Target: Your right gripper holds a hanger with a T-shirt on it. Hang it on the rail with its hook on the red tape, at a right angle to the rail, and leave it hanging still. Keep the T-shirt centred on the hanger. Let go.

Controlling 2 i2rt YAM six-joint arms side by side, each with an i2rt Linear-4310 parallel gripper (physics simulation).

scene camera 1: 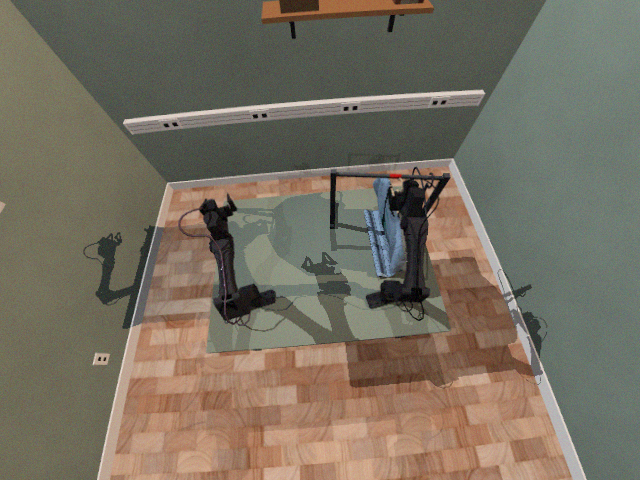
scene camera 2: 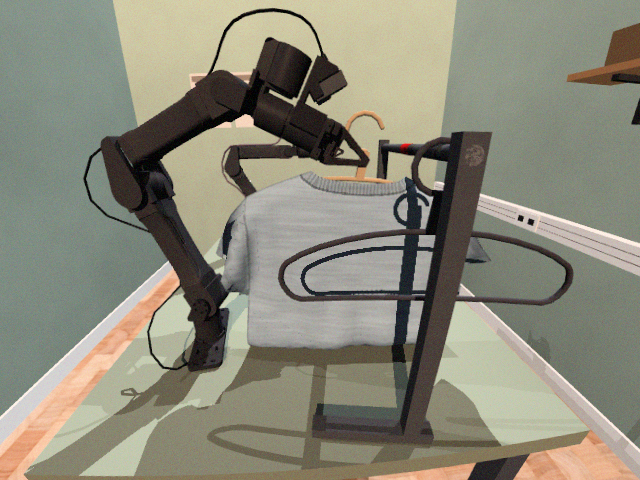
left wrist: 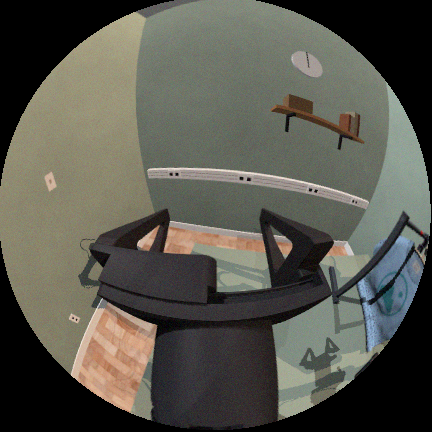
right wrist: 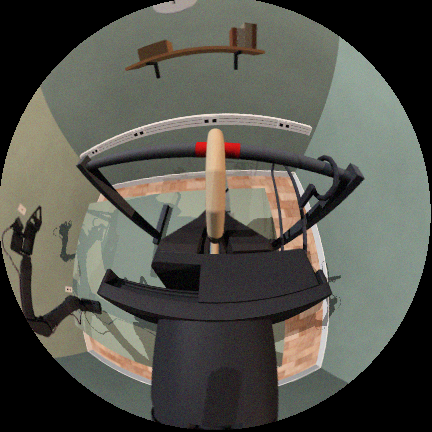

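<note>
My right gripper (scene camera 1: pixel 394 195) (scene camera 2: pixel 366 159) (right wrist: pixel 214 212) is shut on the wooden hanger (scene camera 2: pixel 362 169) (right wrist: pixel 215 185) at its neck, below the hook. The T-shirt (scene camera 1: pixel 395 253) (scene camera 2: pixel 330 322) (left wrist: pixel 395 260), grey-white behind and blue in front, hangs on it, its collar roughly centred about the neck. In scene camera 2 the hook is above and left of the rail (scene camera 1: pixel 361 175) (scene camera 2: pixel 393 147) (right wrist: pixel 270 154), apart from it. In the right wrist view the hook overlaps the red tape (scene camera 1: pixel 395 176) (scene camera 2: pixel 406 147) (right wrist: pixel 233 149), roughly square to the rail. My left gripper (left wrist: pixel 214 213) is open and empty.
A dark hanger (scene camera 2: pixel 361 298) hangs on the rail near its end post (scene camera 2: pixel 448 268) (right wrist: pixel 320 207). The other rail post (scene camera 1: pixel 333 201) (right wrist: pixel 120 202) stands left of the T-shirt in scene camera 1. The green table (scene camera 1: pixel 279 330) bears both arms and the rail stand.
</note>
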